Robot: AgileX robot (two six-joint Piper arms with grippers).
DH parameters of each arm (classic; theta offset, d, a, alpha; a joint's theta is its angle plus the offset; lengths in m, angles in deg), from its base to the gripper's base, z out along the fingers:
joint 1: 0 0.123 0 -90
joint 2: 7.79 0 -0.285 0
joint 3: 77.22 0 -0.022 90
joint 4: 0 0.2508 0 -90
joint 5: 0 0 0.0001 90
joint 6: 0 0.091 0 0
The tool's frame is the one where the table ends.
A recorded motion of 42 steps. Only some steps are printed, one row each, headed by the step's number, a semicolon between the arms.
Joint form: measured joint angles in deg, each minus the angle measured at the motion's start. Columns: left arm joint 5, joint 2, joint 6, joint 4, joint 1, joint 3; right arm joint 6, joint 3, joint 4, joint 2, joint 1, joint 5.
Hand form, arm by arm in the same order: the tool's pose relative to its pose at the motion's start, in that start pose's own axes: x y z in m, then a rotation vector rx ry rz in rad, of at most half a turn. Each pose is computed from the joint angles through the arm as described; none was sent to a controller.
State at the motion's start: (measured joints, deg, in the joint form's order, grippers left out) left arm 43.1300 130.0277 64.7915 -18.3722 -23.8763 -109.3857; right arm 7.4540 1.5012 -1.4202 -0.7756 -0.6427 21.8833
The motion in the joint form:
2: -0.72 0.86 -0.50 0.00 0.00 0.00; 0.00 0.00 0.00 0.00 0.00 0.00
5: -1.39 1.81 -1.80 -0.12 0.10 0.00; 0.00 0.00 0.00 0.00 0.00 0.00
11: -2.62 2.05 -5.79 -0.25 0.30 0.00; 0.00 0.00 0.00 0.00 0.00 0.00
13: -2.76 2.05 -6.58 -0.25 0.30 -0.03; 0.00 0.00 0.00 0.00 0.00 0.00
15: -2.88 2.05 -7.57 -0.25 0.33 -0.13; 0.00 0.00 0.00 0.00 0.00 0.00
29: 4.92 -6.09 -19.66 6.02 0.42 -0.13; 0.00 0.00 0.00 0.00 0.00 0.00
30: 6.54 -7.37 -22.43 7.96 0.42 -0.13; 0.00 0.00 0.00 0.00 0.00 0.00
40: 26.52 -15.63 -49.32 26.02 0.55 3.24; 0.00 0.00 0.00 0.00 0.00 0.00
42: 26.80 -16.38 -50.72 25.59 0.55 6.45; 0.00 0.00 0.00 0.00 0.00 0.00
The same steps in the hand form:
2: 0.0027 -0.0006 0.0068 0.0000 0.0039 -0.0119; 0.0000 0.0000 0.0000 0.0000 0.0000 0.0000
5: 0.0065 -0.0010 0.0141 0.0017 0.0084 -0.0411; 0.0000 0.0000 0.0000 0.0000 0.0000 0.0000
11: 0.0078 0.0014 0.0156 -0.0156 0.0008 -0.1162; 0.0000 0.0000 0.0000 0.0000 0.0000 0.0000
13: 0.0076 0.0017 0.0155 -0.0182 -0.0008 -0.1298; 0.0000 0.0000 0.0000 0.0000 0.0000 0.0000
15: 0.0074 0.0024 0.0151 -0.0215 -0.0029 -0.1472; 0.0000 0.0000 0.0000 0.0000 0.0000 0.0000
29: -0.0091 0.0079 -0.0501 -0.0508 0.0360 -0.2551; 0.0000 0.0000 0.0000 0.0000 0.0000 0.0000
30: -0.0098 0.0083 -0.0606 -0.0605 0.0571 -0.2782; 0.0000 0.0000 0.0000 0.0000 0.0000 0.0000
40: 0.0157 -0.0058 -0.1240 -0.1313 0.4244 -0.5882; 0.0000 0.0000 0.0000 0.0000 0.0000 0.0000
42: 0.0232 -0.0146 -0.1194 -0.1036 0.4595 -0.6177; 0.0000 0.0000 0.0000 0.0000 0.0000 0.0000

